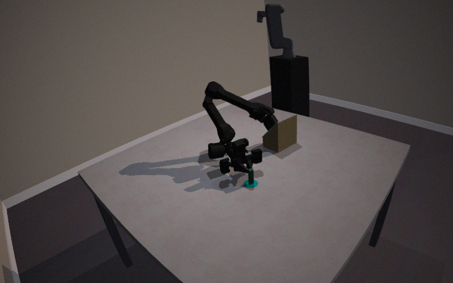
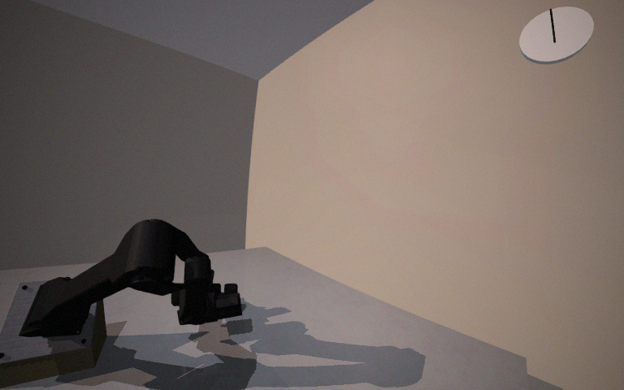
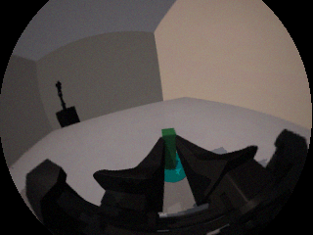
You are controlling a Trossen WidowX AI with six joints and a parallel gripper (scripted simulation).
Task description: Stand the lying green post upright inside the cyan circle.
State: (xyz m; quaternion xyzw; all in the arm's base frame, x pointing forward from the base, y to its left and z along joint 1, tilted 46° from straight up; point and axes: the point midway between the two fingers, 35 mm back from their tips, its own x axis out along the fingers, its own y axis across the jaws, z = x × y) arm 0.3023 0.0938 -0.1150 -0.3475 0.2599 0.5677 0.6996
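My gripper tip is 20 mm above the green post. From my gripper tip the other things lie so: cyan circle 60 mm below.
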